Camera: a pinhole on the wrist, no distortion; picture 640 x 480 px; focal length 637.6 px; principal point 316.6 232.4 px. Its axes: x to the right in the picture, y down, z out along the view. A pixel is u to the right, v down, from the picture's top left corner.
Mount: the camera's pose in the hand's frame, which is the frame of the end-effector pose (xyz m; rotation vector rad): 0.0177 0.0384 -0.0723 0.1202 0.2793 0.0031
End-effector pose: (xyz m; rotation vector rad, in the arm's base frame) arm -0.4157 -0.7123 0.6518 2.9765 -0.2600 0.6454
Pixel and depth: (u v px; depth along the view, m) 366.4 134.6 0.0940
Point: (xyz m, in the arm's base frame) -0.3674 -0.7343 0.6611
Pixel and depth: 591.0 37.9 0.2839
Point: -0.1487 -0.6847 0.5963
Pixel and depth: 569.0 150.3 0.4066
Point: -0.0438 -0.7282 0.5269
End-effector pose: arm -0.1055 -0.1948 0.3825 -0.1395 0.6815 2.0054
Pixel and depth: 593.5 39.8 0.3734
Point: -0.1116 0.1766 0.4239
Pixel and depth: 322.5 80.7 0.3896
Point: -0.0367 0.0889 0.5356
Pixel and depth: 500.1 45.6 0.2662
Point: -0.1054 0.0353 0.4209
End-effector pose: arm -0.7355 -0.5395 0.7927 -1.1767 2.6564 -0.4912
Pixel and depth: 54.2 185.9 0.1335
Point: -0.7234 -0.5483 0.7243
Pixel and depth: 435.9 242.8 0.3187
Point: -0.7824 -0.7040 0.5830
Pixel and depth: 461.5 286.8 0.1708
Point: -0.8012 -0.6126 0.7001
